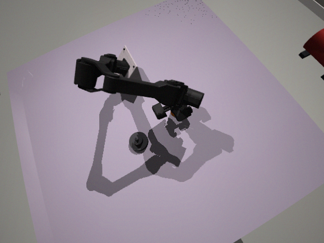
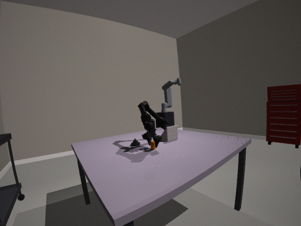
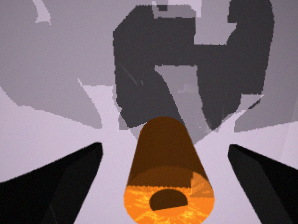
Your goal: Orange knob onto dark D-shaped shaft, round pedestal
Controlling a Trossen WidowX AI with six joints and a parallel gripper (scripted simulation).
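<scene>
Right now my gripper tip is 30 mm short of the dark pedestal, 210 mm to the left of it and 10 mm below it. Also, from my gripper tip: orange knob (10 mm above).
</scene>
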